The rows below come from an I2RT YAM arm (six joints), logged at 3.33 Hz.
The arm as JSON. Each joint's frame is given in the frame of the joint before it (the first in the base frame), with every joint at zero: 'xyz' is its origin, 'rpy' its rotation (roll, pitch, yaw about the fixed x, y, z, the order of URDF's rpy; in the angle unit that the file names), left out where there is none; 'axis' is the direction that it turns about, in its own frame. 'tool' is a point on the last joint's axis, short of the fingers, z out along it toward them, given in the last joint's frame.
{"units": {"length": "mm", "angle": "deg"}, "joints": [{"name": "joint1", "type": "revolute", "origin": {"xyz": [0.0, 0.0, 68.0]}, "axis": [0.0, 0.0, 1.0]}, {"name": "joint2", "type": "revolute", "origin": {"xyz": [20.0, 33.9, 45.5]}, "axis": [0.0, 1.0, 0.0]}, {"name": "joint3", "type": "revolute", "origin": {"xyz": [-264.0, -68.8, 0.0]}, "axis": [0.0, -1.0, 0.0]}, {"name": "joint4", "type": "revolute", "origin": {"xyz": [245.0, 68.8, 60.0]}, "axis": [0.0, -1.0, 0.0]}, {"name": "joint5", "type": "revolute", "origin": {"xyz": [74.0, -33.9, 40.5]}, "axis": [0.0, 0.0, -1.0]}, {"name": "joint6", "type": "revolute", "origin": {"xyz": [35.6, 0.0, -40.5]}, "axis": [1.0, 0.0, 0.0]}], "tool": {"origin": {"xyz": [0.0, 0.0, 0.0], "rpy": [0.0, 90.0, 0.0]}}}
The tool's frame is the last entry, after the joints.
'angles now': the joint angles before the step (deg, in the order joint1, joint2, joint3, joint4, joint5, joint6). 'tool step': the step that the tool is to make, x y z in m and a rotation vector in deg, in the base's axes. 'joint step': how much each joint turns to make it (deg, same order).
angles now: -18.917, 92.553, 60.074, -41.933, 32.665, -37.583
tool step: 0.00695, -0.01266, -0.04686, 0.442, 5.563, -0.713
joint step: -1.684, 8.218, -1.968, 5.641, 1.202, -1.531
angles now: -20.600, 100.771, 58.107, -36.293, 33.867, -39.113
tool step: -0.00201, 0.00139, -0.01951, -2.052, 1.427, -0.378
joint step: 0.349, 2.230, -2.559, 3.979, 2.514, 0.327
